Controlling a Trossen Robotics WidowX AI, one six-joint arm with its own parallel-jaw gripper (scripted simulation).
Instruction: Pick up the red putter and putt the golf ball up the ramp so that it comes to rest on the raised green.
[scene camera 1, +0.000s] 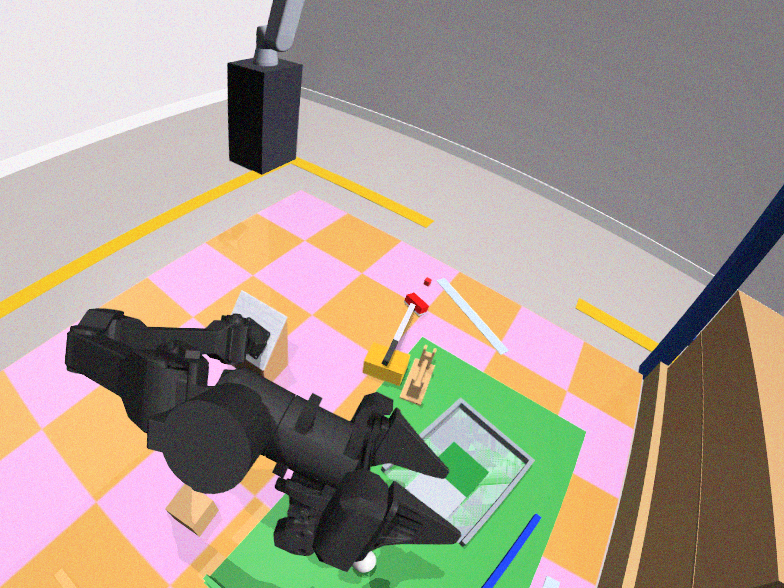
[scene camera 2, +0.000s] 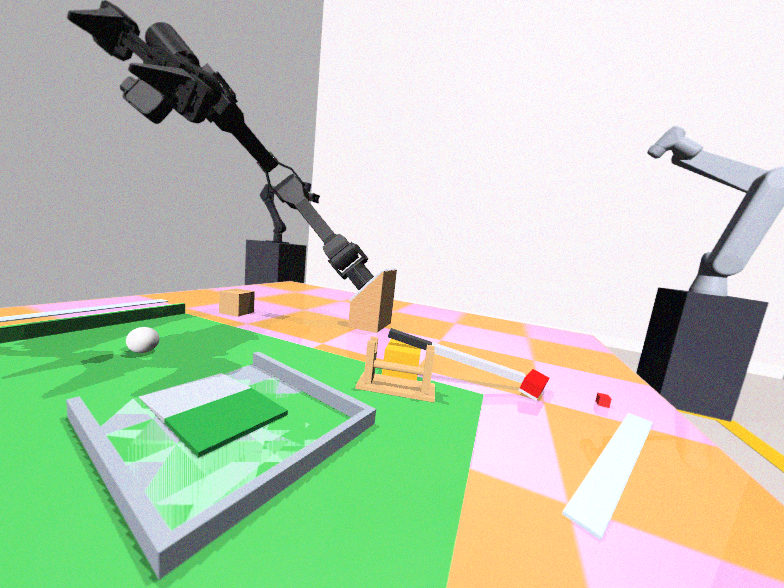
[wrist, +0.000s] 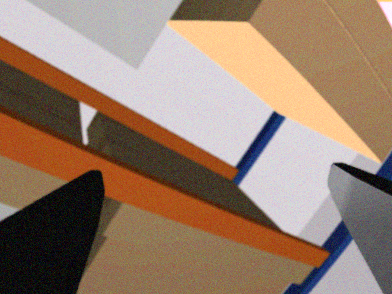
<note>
The gripper (scene camera 1: 452, 503) is open, with nothing in its grasp. Also in view: a white strip (scene camera 2: 592, 506), a yellow block (scene camera 1: 394, 372), a grey frame (scene camera 1: 447, 497) and a wooden stand (scene camera 2: 423, 390).
The white strip shows as well in scene camera 1 (scene camera 1: 460, 302). The yellow block also shows in scene camera 2 (scene camera 2: 396, 352). The gripper also shows in scene camera 2 (scene camera 2: 99, 41) and in the wrist view (wrist: 219, 177). The wrist view misses the white strip: it is out of frame.
</note>
